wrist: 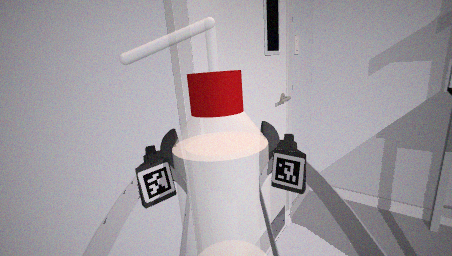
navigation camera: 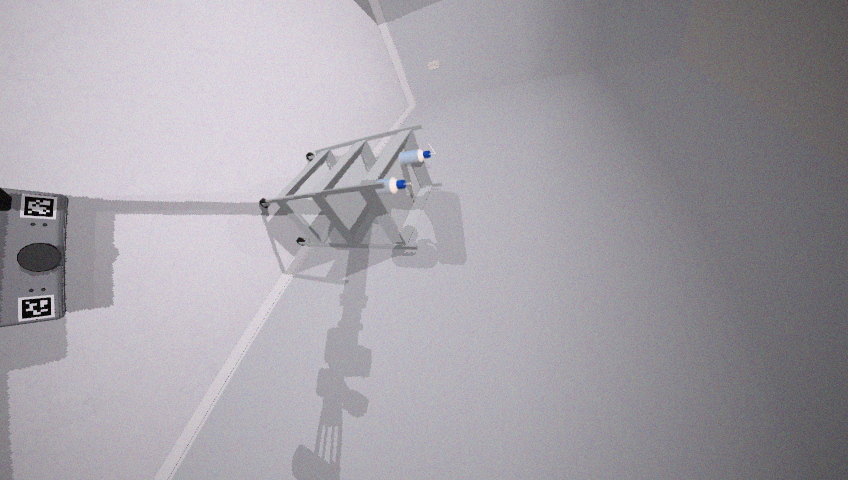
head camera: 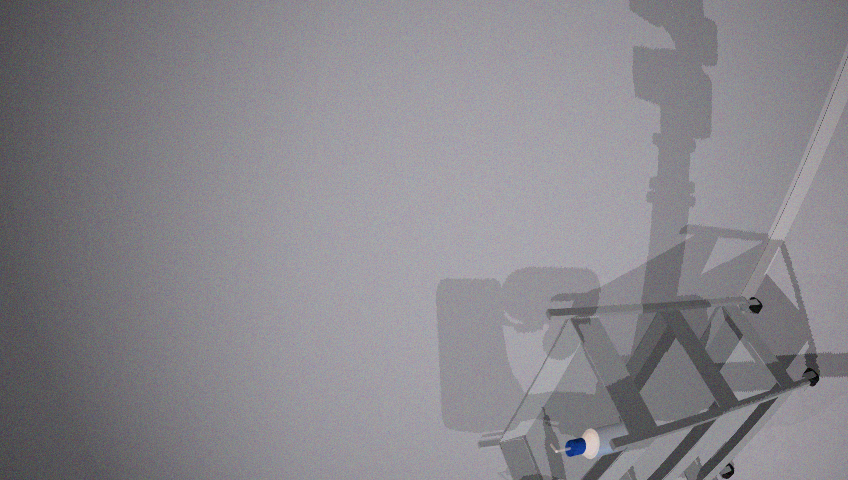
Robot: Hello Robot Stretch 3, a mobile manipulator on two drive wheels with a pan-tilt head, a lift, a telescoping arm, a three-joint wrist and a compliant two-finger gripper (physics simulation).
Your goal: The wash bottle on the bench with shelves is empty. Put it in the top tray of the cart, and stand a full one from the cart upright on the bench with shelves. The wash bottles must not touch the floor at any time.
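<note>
The empty wash bottle, clear with a red cap and white bent spout, is upright between the fingers in the wrist view. My gripper is shut on it. The grey cart appears tilted at lower right in the head view and near the middle of the navigation view. One blue-capped wash bottle with bluish liquid is at the cart's top. A second blue-capped bottle is beside it in the navigation view. The gripper is outside the head and navigation views. The bench with shelves cannot be made out clearly.
My base shows at the left of the navigation view, with floor between it and the cart. A wall rises behind the cart, and the robot's shadow falls across it. The wrist view shows a door handle behind the held bottle.
</note>
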